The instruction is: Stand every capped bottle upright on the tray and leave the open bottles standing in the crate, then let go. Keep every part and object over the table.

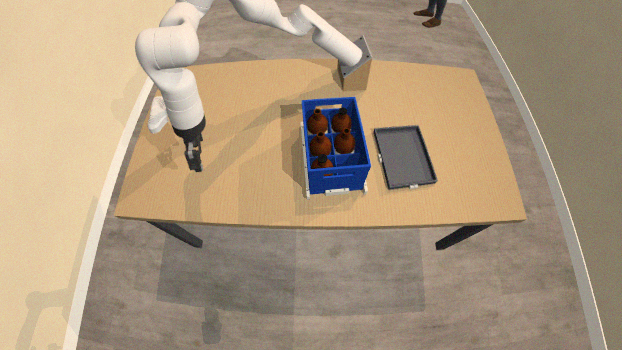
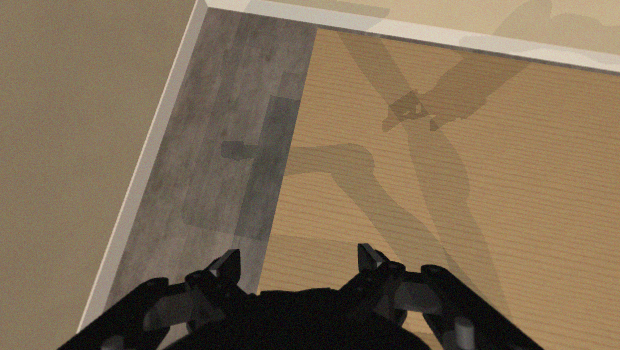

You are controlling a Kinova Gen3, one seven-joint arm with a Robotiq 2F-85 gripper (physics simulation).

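Places are measured from the arm's base along level axes (x left, y up, z ahead), in centimetres.
Pixels of known places: gripper, between the fingertips: (image 1: 199, 155) (image 2: 299, 259); arm's base, origin of its link: (image 1: 353, 57).
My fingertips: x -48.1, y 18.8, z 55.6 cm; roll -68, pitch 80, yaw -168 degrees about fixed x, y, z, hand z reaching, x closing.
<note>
For each thing: its top centre in the pictures, then the offset to it from my fingertips. "*": a spot on its surface instead. Level surfaces: height alone.
- blue crate, centre of its top: (image 1: 334, 130) dx +35.9, dy -14.9, dz -15.3 cm
- back left bottle, centre of its top: (image 1: 317, 111) dx +31.2, dy -16.2, dz -24.3 cm
- middle left bottle, centre of its top: (image 1: 320, 134) dx +31.6, dy -16.2, dz -14.8 cm
- middle right bottle, centre of its top: (image 1: 346, 130) dx +40.0, dy -16.2, dz -15.8 cm
- dark grey tray, a spot on its surface: (image 1: 406, 157) * dx +64.5, dy -32.0, dz -13.8 cm
- table, height of its surface: dy -32.4 cm
A blue crate (image 1: 338, 180) with dividers stands at the middle of the table and holds several brown bottles, all upright. Two have dark caps: one bottle (image 1: 341, 121) at the back right, and one bottle (image 1: 322, 163) at the front left, partly hidden by the crate wall. Three look open: the back left bottle (image 1: 317, 123), the middle left bottle (image 1: 320, 145) and the middle right bottle (image 1: 345, 142). The front right compartment is empty. The dark grey tray (image 1: 406, 157) lies right of the crate, empty. My gripper (image 1: 196, 169) (image 2: 299, 259) is open and empty, high above the table's left part, well left of the crate.
White brackets (image 1: 337, 191) sit around the crate's base on the table (image 1: 250, 200). Small white pieces (image 1: 413, 186) sit at the tray's edges. The arm's base block (image 1: 355, 79) stands behind the crate. A person's legs (image 1: 437, 10) show behind the table.
</note>
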